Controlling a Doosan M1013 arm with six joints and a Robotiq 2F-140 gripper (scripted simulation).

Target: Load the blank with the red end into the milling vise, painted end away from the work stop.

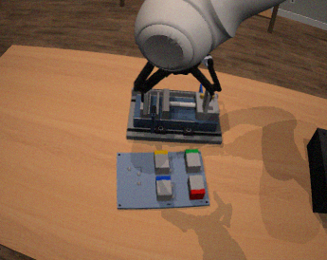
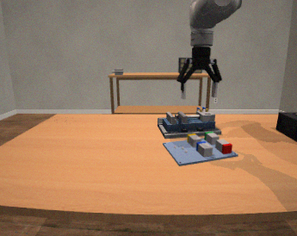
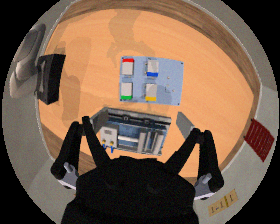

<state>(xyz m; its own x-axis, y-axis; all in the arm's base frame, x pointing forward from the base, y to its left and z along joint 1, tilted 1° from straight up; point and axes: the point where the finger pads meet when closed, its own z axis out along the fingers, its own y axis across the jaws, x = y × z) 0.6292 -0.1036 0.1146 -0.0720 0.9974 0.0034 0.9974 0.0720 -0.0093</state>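
Right now the yellow-ended blank is 2 cm ahead of my hand, 3 cm to the left of it and 19 cm below it. Also, from my hand: green-ended blank: 7 cm behind, 2 cm to the left, 19 cm below; then fixed jaw: 8 cm ahead, 16 cm to the right, 14 cm below; then blue-ended blank: 2 cm ahead, 11 cm to the left, 19 cm below.
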